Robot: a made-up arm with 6 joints. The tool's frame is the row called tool.
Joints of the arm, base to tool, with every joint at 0 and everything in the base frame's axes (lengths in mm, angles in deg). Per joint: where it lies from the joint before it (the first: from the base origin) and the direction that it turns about. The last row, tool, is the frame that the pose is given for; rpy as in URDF.
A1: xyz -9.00 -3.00 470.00 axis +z
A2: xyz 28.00 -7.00 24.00 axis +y
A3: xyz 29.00 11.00 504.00 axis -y
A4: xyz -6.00 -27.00 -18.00 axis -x
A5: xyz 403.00 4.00 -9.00 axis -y
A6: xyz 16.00 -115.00 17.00 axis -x
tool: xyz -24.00 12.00 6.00 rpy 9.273 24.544 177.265
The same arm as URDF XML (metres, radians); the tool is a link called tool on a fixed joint. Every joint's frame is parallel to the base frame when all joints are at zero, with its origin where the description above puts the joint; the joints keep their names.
<robot name="arm">
  <joint name="tool_fixed" type="fixed">
    <parent link="link6"/>
    <child link="tool"/>
    <origin xyz="-0.0240 0.0120 0.0060" rpy="0.1618 0.4284 3.0939"/>
  </joint>
  <joint name="A6" type="continuous">
    <parent link="link5"/>
    <child link="link6"/>
    <origin xyz="0.0160 -0.1150 0.0170" rpy="0.0000 0.0000 0.0000"/>
    <axis xyz="-1 0 0"/>
  </joint>
  <joint name="A5" type="continuous">
    <parent link="link4"/>
    <child link="link5"/>
    <origin xyz="0.4030 0.0040 -0.0090" rpy="0.0000 0.0000 0.0000"/>
    <axis xyz="0 -1 0"/>
  </joint>
  <joint name="A4" type="continuous">
    <parent link="link3"/>
    <child link="link4"/>
    <origin xyz="-0.0060 -0.0270 -0.0180" rpy="0.0000 0.0000 0.0000"/>
    <axis xyz="-1 0 0"/>
  </joint>
  <joint name="A3" type="continuous">
    <parent link="link2"/>
    <child link="link3"/>
    <origin xyz="0.0290 0.0110 0.5040" rpy="0.0000 0.0000 0.0000"/>
    <axis xyz="0 -1 0"/>
  </joint>
  <joint name="A2" type="continuous">
    <parent link="link1"/>
    <child link="link2"/>
    <origin xyz="0.0280 -0.0070 0.0240" rpy="0.0000 0.0000 0.0000"/>
    <axis xyz="0 1 0"/>
  </joint>
  <joint name="A1" type="continuous">
    <parent link="base"/>
    <child link="link1"/>
    <origin xyz="-0.0090 -0.0030 0.4700" rpy="0.0000 0.0000 0.0000"/>
    <axis xyz="0 0 1"/>
  </joint>
  <link name="base"/>
  <link name="link1"/>
  <link name="link2"/>
  <link name="link3"/>
  <link name="link4"/>
  <link name="link5"/>
  <link name="link6"/>
  <link name="tool"/>
</robot>

